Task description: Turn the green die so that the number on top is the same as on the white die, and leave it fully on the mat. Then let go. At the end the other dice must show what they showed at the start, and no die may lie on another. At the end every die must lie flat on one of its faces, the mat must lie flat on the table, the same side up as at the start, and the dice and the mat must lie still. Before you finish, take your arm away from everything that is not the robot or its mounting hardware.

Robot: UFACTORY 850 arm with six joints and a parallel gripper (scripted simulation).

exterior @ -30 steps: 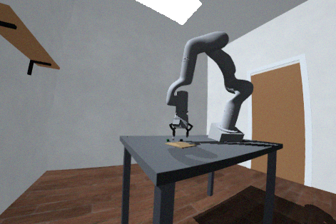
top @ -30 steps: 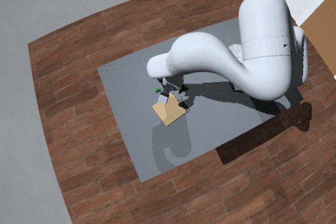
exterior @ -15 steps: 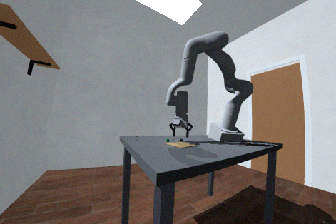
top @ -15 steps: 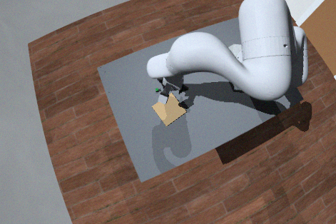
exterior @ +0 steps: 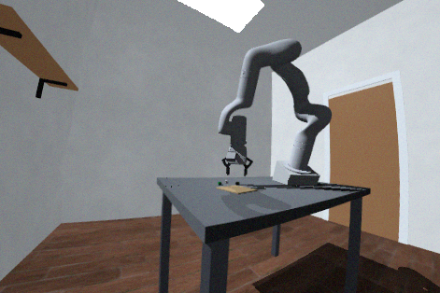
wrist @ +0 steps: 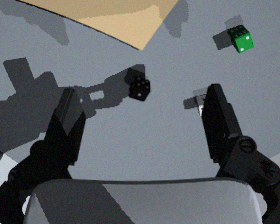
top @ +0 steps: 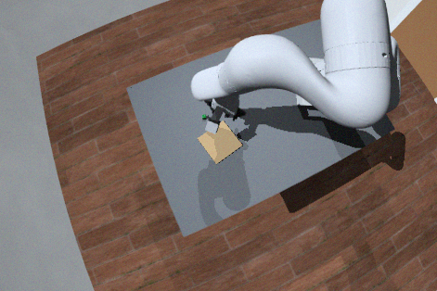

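The green die is 80 mm ahead of my hand, 40 mm to the right of it and 60 mm below it. Round my hand: black die: 20 mm behind, 20 mm to the right, 60 mm below; white die: 10 mm ahead, 80 mm to the right, 60 mm below; mat: 60 mm ahead, 90 mm to the left, 60 mm below.
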